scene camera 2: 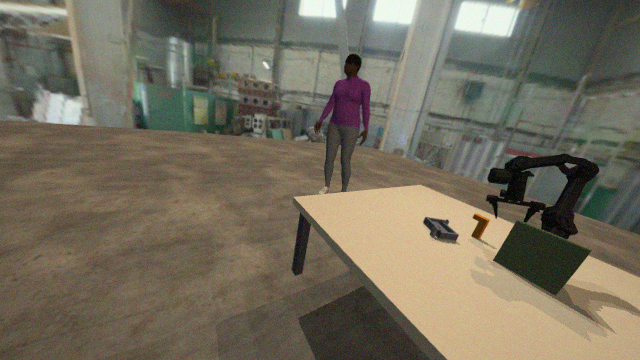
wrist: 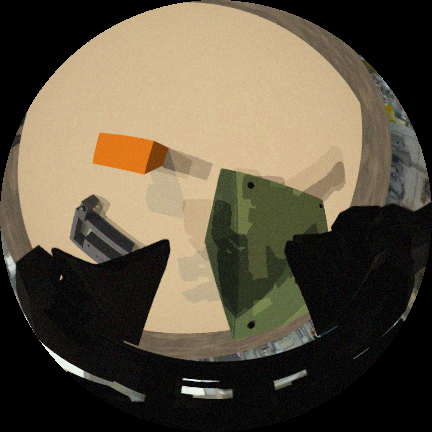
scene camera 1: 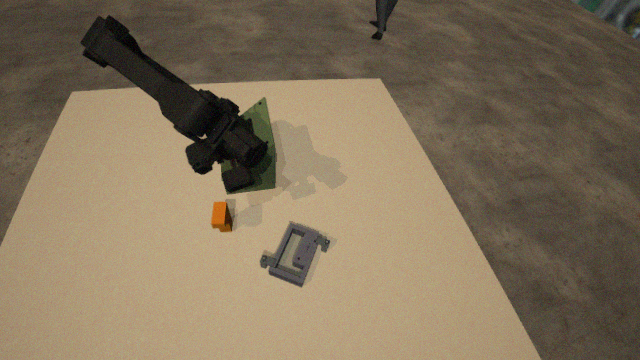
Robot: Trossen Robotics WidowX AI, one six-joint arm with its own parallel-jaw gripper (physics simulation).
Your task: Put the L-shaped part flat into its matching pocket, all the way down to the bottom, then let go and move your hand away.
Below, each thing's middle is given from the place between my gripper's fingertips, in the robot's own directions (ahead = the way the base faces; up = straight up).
The orange L-shaped part (wrist: 136,154) is 10 cm ahead of my hand, 6 cm to the right of it and 10 cm below it. From my hand the other things lie so: grey pocket fixture (scene camera 1: 291,263) (21 cm ahead, 11 cm to the left, 13 cm below).
